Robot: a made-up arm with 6 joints. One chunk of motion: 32 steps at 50 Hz.
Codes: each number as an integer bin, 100 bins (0 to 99) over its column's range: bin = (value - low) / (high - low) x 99, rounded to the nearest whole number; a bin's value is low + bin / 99 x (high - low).
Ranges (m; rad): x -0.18..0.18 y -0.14..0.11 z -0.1..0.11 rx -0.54..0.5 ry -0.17..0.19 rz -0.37..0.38
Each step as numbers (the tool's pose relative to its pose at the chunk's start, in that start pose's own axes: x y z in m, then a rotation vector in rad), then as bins.
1 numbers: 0.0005 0.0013 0.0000 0.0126 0.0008 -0.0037
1 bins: 50 56 47 53 47 48
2 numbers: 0.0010 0.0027 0.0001 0.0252 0.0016 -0.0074
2 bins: 50 57 47 54 47 48
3 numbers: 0.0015 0.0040 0.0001 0.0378 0.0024 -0.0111
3 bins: 50 57 47 55 47 47
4 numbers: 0.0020 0.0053 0.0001 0.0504 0.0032 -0.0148
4 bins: 50 58 47 56 48 47
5 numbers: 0.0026 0.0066 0.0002 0.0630 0.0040 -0.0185
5 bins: 50 58 47 57 48 46
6 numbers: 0.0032 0.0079 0.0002 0.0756 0.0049 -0.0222
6 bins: 50 59 47 59 48 46
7 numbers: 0.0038 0.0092 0.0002 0.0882 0.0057 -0.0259
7 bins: 51 59 47 60 48 45
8 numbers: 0.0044 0.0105 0.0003 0.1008 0.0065 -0.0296
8 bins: 51 60 47 61 49 45
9 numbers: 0.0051 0.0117 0.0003 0.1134 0.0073 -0.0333
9 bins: 51 60 47 62 49 44
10 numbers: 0.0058 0.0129 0.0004 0.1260 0.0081 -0.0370
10 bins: 51 61 47 63 49 44
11 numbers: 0.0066 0.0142 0.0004 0.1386 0.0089 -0.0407
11 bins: 51 61 47 65 49 43
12 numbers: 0.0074 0.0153 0.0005 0.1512 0.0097 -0.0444
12 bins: 52 61 47 66 49 43
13 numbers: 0.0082 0.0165 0.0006 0.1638 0.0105 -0.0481
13 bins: 52 62 47 67 50 42
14 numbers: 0.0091 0.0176 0.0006 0.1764 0.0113 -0.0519
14 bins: 52 62 47 68 50 42
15 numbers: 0.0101 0.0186 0.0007 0.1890 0.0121 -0.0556
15 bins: 52 63 47 69 50 42
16 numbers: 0.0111 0.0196 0.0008 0.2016 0.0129 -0.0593
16 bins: 53 63 48 71 50 41
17 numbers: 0.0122 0.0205 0.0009 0.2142 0.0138 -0.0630
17 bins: 53 64 48 72 51 41
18 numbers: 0.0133 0.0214 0.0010 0.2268 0.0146 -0.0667
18 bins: 53 64 48 73 51 40
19 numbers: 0.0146 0.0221 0.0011 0.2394 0.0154 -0.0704
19 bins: 54 64 48 74 51 40
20 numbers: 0.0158 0.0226 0.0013 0.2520 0.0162 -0.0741
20 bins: 54 64 48 75 51 39
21 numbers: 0.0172 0.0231 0.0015 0.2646 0.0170 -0.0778
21 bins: 54 65 48 77 51 39
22 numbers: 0.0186 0.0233 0.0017 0.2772 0.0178 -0.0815
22 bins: 55 65 48 78 52 38
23 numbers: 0.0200 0.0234 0.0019 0.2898 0.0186 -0.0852
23 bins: 55 65 48 79 52 38
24 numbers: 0.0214 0.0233 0.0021 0.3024 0.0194 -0.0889
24 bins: 55 65 48 80 52 37
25 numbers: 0.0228 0.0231 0.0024 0.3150 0.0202 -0.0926
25 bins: 56 65 48 81 52 37
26 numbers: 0.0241 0.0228 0.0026 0.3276 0.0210 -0.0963
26 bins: 56 64 48 83 53 36
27 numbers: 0.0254 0.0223 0.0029 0.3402 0.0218 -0.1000
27 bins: 56 64 49 84 53 36
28 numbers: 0.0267 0.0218 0.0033 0.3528 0.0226 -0.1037
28 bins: 57 64 49 85 53 35
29 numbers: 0.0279 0.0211 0.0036 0.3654 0.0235 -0.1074
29 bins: 57 64 49 86 53 35
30 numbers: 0.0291 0.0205 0.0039 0.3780 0.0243 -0.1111
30 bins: 58 64 49 87 53 34
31 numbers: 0.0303 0.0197 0.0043 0.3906 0.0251 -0.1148
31 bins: 58 63 49 89 54 34
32 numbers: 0.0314 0.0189 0.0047 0.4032 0.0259 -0.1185
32 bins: 58 63 49 90 54 33
